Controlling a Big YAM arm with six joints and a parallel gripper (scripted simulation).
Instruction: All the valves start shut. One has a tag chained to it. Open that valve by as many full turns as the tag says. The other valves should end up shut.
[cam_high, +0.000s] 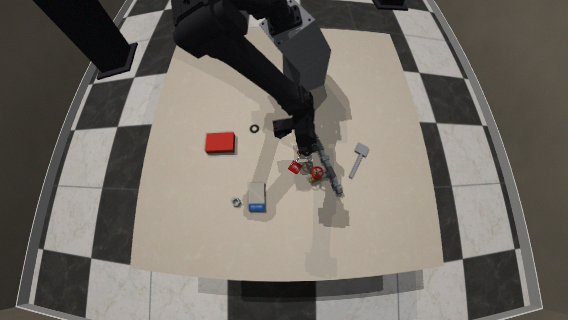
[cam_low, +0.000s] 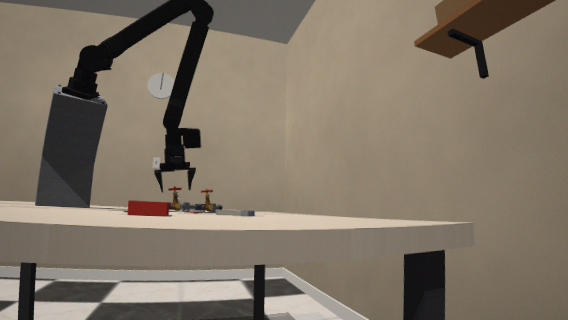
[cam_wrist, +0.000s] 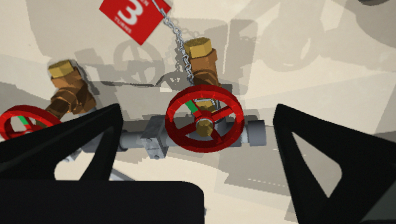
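Now: the red tag 60 mm ahead of my hand, 50 mm to the right of it and 80 mm below it. From my hand the other things lie so: blue box: 160 mm ahead, 210 mm to the right, 70 mm below; red block: 90 mm behind, 340 mm to the right, 70 mm below; grey hammer-like tool: 60 mm ahead, 230 mm to the left, 80 mm below.
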